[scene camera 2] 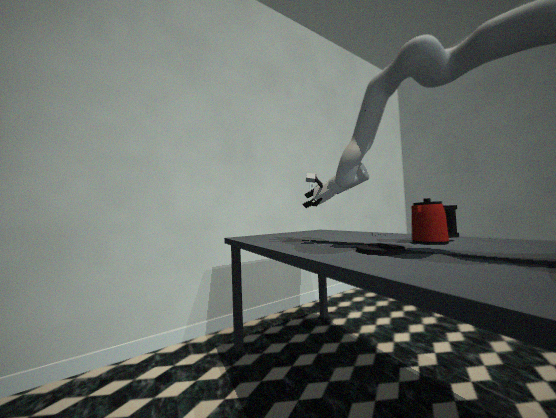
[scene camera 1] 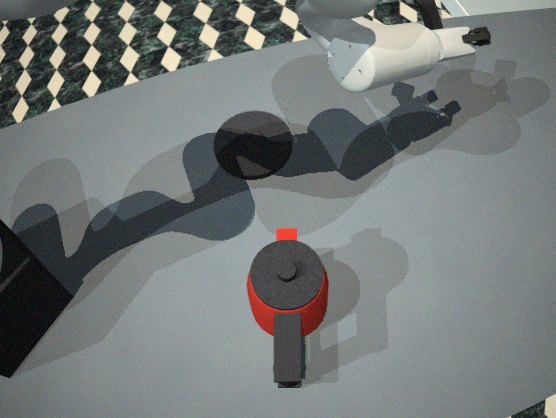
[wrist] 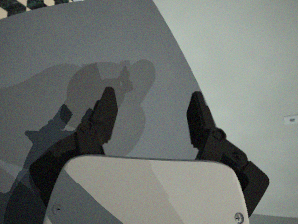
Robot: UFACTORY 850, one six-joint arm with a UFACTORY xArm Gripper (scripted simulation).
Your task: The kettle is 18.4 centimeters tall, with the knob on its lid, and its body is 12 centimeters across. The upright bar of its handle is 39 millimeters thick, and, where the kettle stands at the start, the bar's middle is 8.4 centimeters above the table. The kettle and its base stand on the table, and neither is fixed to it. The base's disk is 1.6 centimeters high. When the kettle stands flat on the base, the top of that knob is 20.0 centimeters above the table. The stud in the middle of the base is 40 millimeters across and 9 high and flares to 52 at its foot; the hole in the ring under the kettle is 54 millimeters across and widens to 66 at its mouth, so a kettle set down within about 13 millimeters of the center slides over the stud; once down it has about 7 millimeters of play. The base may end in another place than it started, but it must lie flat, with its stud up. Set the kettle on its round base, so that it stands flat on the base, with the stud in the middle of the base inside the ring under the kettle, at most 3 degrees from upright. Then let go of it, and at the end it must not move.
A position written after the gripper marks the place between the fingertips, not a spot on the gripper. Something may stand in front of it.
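The gripper (wrist: pixel 152 100) is visible in this scene. So is a round dark base (scene camera 1: pixel 256 154), though in the wrist view the base is out of frame.
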